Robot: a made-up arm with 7 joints. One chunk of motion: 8 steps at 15 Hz.
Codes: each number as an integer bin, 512 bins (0 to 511) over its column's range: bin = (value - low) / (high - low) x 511, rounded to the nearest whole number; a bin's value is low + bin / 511 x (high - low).
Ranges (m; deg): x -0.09..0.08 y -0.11..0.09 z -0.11..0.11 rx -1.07..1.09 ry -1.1..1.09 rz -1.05..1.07
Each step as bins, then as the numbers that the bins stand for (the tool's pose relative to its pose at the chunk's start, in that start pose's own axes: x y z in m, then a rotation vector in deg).
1 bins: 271 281 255 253 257 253
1 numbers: 0.0002 0.0000 -0.0002 0.00 0.00 0.00
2 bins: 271 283 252 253 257 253
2 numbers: 0.0002 0.0008 -0.0015 0.00 0.00 0.00
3 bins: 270 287 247 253 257 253
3 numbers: -0.0002 0.0023 -0.0037 0.00 0.00 0.00
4 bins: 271 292 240 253 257 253
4 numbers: 0.0002 0.0043 -0.0067 0.00 0.00 0.00
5 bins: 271 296 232 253 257 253
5 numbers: 0.0002 0.0059 -0.0101 0.00 0.00 0.00
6 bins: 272 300 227 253 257 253
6 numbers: 0.0005 0.0074 -0.0123 0.00 0.00 0.00
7 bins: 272 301 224 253 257 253
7 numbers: 0.0005 0.0078 -0.0136 0.00 0.00 0.00
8 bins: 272 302 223 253 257 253
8 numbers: 0.0005 0.0082 -0.0140 0.00 0.00 0.00
